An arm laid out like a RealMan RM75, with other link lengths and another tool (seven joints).
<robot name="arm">
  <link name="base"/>
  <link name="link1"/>
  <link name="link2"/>
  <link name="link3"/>
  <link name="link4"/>
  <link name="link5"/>
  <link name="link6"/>
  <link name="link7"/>
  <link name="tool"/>
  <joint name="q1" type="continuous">
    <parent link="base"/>
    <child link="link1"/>
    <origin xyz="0 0 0.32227" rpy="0 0 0"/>
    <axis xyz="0 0 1"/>
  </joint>
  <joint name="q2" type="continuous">
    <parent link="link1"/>
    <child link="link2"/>
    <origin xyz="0 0 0" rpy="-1.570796 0 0"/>
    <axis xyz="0 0 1"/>
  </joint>
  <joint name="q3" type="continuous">
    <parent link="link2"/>
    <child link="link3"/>
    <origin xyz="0 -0.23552 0" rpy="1.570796 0 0"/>
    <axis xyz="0 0 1"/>
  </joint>
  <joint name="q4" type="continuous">
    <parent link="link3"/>
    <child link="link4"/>
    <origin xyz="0 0 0" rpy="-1.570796 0 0"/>
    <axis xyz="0 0 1"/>
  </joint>
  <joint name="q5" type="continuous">
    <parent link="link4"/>
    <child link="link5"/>
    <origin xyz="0 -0.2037 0" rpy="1.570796 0 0"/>
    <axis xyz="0 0 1"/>
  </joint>
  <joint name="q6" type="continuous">
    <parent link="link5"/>
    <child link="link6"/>
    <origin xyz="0 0 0" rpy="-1.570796 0 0"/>
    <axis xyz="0 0 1"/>
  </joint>
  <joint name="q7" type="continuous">
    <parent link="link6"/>
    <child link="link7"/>
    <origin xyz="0 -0.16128 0" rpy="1.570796 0 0"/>
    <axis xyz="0 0 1"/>
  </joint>
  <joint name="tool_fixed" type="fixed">
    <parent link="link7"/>
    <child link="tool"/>
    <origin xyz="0.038 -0.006 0.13" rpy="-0.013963 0 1.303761"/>
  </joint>
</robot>
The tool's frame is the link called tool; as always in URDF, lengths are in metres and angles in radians. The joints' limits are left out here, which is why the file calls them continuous.
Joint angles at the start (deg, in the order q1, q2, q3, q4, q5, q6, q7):
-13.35, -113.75, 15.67, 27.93, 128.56, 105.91, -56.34
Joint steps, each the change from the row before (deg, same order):
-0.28, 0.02, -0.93, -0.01, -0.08, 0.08, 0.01
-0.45, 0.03, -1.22, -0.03, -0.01, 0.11, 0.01
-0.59, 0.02, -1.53, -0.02, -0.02, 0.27, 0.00
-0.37, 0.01, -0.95, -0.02, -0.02, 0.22, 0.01
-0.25, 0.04, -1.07, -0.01, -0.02, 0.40, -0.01
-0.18, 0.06, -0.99, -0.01, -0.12, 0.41, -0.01
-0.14, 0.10, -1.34, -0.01, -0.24, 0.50, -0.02
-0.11, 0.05, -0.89, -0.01, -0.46, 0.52, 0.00
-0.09, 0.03, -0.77, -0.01, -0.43, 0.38, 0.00
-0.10, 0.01, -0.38, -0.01, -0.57, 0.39, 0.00
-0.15, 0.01, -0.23, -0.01, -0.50, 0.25, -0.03
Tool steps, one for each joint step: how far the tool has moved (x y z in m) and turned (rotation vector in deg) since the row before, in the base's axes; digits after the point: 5 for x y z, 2 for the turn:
0.00091, 0.00375, 0.00355, 0.88, -0.27, 0.04
0.00152, 0.00488, 0.00437, 1.06, -0.34, -0.03
0.00266, 0.00577, 0.00565, 1.29, -0.54, -0.15
0.00195, 0.00338, 0.00359, 0.79, -0.39, -0.14
0.00181, 0.00265, 0.00440, 0.85, -0.51, -0.08
0.00160, 0.00237, 0.00463, 0.88, -0.51, -0.06
0.00138, 0.00303, 0.00667, 1.28, -0.66, 0.05
0.00220, 0.00222, 0.00570, 1.09, -0.67, -0.16
0.00165, 0.00207, 0.00495, 0.99, -0.55, -0.09
0.00236, 0.00150, 0.00401, 0.77, -0.52, -0.28
0.00210, 0.00159, 0.00308, 0.59, -0.39, -0.26

